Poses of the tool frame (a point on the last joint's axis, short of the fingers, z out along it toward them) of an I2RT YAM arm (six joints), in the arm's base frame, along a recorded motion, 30 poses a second.
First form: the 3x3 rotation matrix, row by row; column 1 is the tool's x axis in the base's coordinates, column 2 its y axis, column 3 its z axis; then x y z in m. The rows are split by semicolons.
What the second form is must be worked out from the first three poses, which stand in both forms.
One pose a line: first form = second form
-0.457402 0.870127 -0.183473; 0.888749 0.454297 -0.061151; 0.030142 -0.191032 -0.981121; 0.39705 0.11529 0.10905 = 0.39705 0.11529 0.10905 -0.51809 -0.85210 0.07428 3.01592
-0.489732 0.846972 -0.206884; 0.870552 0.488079 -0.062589; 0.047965 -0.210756 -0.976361; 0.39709 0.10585 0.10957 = 0.39709 0.10585 0.10957 -0.50102 -0.86176 0.07974 2.99318
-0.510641 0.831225 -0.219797; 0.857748 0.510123 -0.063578; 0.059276 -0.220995 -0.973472; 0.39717 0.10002 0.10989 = 0.39717 0.10002 0.10989 -0.48963 -0.86802 0.08250 2.98014
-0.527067 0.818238 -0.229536; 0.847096 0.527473 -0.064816; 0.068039 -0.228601 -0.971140; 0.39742 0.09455 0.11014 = 0.39742 0.09455 0.11014 -0.48046 -0.87292 0.08465 2.97031
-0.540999 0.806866 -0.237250; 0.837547 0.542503 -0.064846; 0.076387 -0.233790 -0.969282; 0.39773 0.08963 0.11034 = 0.39773 0.08963 0.11034 -0.47249 -0.87715 0.08581 2.96184
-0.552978 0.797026 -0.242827; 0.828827 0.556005 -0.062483; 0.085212 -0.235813 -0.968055; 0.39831 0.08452 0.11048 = 0.39831 0.08452 0.11048 -0.46547 -0.88093 0.08540 2.95431
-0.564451 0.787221 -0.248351; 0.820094 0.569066 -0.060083; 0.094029 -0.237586 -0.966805; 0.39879 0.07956 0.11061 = 0.39879 0.07956 0.11061 -0.45860 -0.88458 0.08493 2.94684
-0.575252 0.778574 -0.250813; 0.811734 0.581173 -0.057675; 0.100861 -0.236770 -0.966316; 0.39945 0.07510 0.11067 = 0.39945 0.07510 0.11067 -0.45221 -0.88797 0.08373 2.94225
